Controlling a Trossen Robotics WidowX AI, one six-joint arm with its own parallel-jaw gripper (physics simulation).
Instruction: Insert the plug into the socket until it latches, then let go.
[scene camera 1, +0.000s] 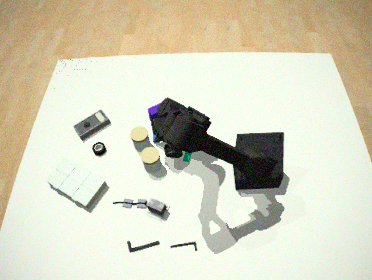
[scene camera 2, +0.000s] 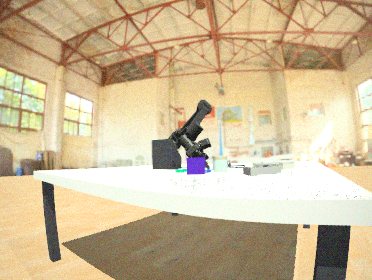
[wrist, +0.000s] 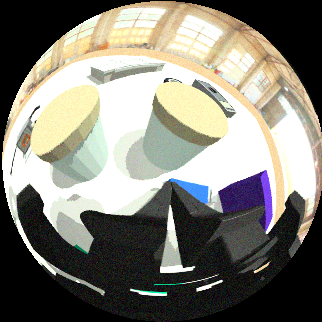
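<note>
A small blue block with a pale metal end, which looks like the plug, lies on the table, partly covered by the fingers in the wrist view. My gripper is shut and empty; its tips meet low over the table, right at the blue block and overlapping it in the wrist view. Whether they touch it cannot be told. A grey box with an orange-edged opening, which looks like the socket, stands apart from the blue block, near the cable.
Two tan-lidded jars stand beside the gripper. A purple block is close by. A green piece lies under the arm. A meter, black ring, white tiled block and hex keys lie farther off.
</note>
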